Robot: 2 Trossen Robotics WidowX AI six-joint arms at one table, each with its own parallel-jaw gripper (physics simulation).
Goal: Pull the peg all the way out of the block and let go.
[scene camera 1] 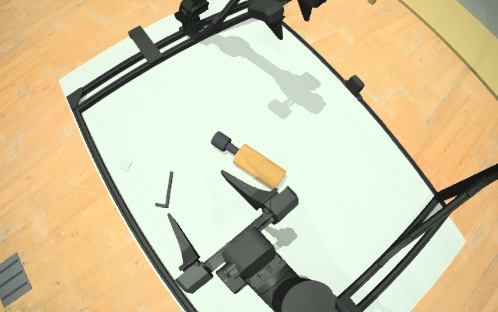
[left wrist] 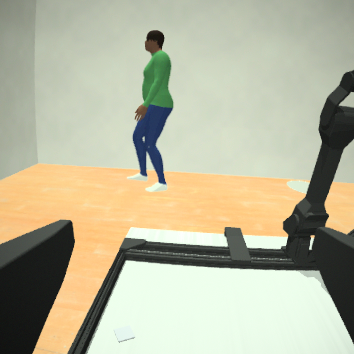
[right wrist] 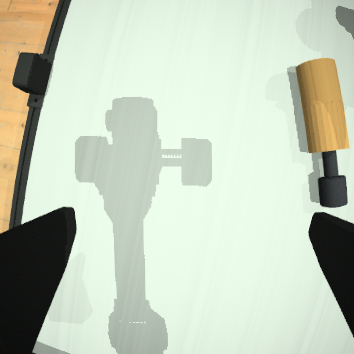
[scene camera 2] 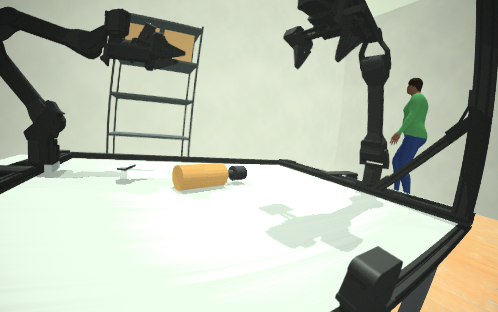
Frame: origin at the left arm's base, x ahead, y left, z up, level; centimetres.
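Where they show: left gripper, fingertip midpoint: (scene camera 1: 194, 192) (left wrist: 197, 237) (scene camera 2: 181, 58); right gripper, fingertip midpoint: (scene camera 1: 294, 29) (right wrist: 196, 222) (scene camera 2: 315, 64); left arm's base, origin of the base link: (scene camera 2: 43, 162); right arm's base, origin of the base link: (scene camera 1: 191, 28) (left wrist: 295, 252) (scene camera 2: 370, 184).
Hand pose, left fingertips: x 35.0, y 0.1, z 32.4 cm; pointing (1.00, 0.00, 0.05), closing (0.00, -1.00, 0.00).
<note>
Things, the pixels of their centre, and the offset from my left fingertips. "*": a spot on its surface instead.
- wooden block, body centre: (right wrist: 322, 106) (scene camera 2: 200, 175) (scene camera 1: 259, 167) dx +3.4, dy -18.3, dz -31.5 cm
- dark peg, body centre: (right wrist: 329, 160) (scene camera 1: 234, 150) (scene camera 2: 225, 173) dx +10.6, dy -16.5, dz -31.6 cm
- small white square, surface spot: (left wrist: 124, 333) (scene camera 1: 125, 164) * dx +27.1, dy +7.7, dz -34.0 cm
The wooden block (scene camera 1: 260, 166) (scene camera 2: 201, 176) (right wrist: 322, 106), an orange-tan cylinder, lies on its side on the table. The dark peg (scene camera 1: 220, 141) (scene camera 2: 238, 173) (right wrist: 333, 191) sticks out of one end, its thin neck and wide head showing; any part inside the block is hidden. My left gripper (scene camera 1: 196, 193) (scene camera 2: 175, 52) (left wrist: 197, 237) is open and empty, high above the table; in scene camera 1 it appears below and left of the block. My right gripper (scene camera 1: 293, 28) (scene camera 2: 319, 64) (right wrist: 196, 222) is open and empty, raised above the table, with the peg head near its right-hand finger in the right wrist view.
A dark L-shaped rod (scene camera 1: 169, 190) (scene camera 2: 126, 168) and a small white square (scene camera 1: 125, 164) (left wrist: 124, 333) are left of the block in scene camera 1. A black frame (scene camera 1: 98, 187) borders the table. A person (scene camera 2: 416, 117) (left wrist: 157, 82) and a shelf unit (scene camera 2: 150, 98) stand beyond it.
</note>
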